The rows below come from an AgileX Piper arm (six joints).
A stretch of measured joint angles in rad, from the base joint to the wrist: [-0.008, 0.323, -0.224, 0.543, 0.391, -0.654]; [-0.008, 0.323, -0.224, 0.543, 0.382, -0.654]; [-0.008, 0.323, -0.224, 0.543, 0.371, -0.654]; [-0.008, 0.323, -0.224, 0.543, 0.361, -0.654]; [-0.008, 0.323, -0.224, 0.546, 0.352, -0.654]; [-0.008, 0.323, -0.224, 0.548, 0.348, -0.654]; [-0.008, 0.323, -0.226, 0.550, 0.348, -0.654]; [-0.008, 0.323, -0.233, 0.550, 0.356, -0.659]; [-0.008, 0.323, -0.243, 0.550, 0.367, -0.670]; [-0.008, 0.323, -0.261, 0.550, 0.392, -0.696]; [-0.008, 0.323, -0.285, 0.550, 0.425, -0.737]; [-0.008, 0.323, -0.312, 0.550, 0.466, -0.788]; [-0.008, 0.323, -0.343, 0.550, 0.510, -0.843]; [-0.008, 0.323, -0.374, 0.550, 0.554, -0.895]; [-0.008, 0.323, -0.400, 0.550, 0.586, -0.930]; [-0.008, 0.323, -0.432, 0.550, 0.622, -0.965]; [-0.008, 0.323, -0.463, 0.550, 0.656, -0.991]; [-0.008, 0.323, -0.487, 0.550, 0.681, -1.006]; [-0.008, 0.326, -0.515, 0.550, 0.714, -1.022]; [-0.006, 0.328, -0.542, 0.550, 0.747, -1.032]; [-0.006, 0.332, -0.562, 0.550, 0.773, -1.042]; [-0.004, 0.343, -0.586, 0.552, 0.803, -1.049]
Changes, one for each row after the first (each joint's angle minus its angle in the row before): [0.000, 0.000, 0.000, 0.000, -0.009, 0.000]; [0.000, 0.000, 0.000, 0.000, -0.011, 0.000]; [0.000, 0.000, 0.000, 0.000, -0.010, 0.000]; [0.000, 0.000, 0.000, 0.003, -0.009, 0.000]; [0.000, 0.000, 0.000, 0.002, -0.004, 0.000]; [0.000, 0.000, -0.002, 0.002, 0.000, 0.000]; [0.000, 0.000, -0.007, 0.000, 0.008, -0.005]; [0.000, 0.000, -0.010, 0.000, 0.011, -0.011]; [0.000, 0.000, -0.018, 0.000, 0.025, -0.026]; [0.000, 0.000, -0.024, 0.000, 0.033, -0.041]; [0.000, 0.000, -0.027, 0.000, 0.041, -0.051]; [0.000, 0.000, -0.031, 0.000, 0.044, -0.055]; [0.000, 0.000, -0.031, 0.000, 0.044, -0.052]; [0.000, 0.000, -0.026, 0.000, 0.032, -0.035]; [0.000, 0.000, -0.032, 0.000, 0.036, -0.035]; [0.000, 0.000, -0.031, 0.000, 0.034, -0.026]; [0.000, 0.000, -0.024, 0.000, 0.025, -0.015]; [0.000, 0.003, -0.028, 0.000, 0.033, -0.016]; [0.002, 0.002, -0.027, 0.000, 0.033, -0.010]; [0.000, 0.004, -0.020, 0.000, 0.026, -0.010]; [0.002, 0.011, -0.024, 0.002, 0.030, -0.007]
